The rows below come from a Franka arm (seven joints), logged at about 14 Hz.
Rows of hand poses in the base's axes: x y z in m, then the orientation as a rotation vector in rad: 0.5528, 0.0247, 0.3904, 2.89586, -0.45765, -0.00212; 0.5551, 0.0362, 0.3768, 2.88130, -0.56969, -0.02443; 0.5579, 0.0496, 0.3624, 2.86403, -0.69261, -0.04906; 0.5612, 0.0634, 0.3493, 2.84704, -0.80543, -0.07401; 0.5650, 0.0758, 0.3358, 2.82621, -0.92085, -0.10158; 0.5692, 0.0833, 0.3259, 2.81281, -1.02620, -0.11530; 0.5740, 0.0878, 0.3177, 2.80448, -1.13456, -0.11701; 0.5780, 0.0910, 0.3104, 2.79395, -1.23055, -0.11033; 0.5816, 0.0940, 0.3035, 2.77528, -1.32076, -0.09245; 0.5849, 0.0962, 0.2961, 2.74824, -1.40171, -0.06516; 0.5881, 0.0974, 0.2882, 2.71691, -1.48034, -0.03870
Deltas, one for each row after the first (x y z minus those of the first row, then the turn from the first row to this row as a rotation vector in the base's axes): 0.0023, 0.0115, -0.0136, 0.00620, 0.00613, -0.07769; 0.0051, 0.0249, -0.0280, 0.01652, 0.01235, -0.16275; 0.0084, 0.0387, -0.0411, 0.02959, 0.01904, -0.24068; 0.0122, 0.0511, -0.0546, 0.04435, 0.02697, -0.32056; 0.0164, 0.0586, -0.0645, 0.06539, 0.02521, -0.39088; 0.0212, 0.0631, -0.0727, 0.09400, 0.01395, -0.46012; 0.0252, 0.0663, -0.0800, 0.11826, -0.00126, -0.52059; 0.0288, 0.0693, -0.0869, 0.13409, -0.02213, -0.57802; 0.0321, 0.0715, -0.0943, 0.13992, -0.04705, -0.63104; 0.0353, 0.0727, -0.1022, 0.14346, -0.07096, -0.68364
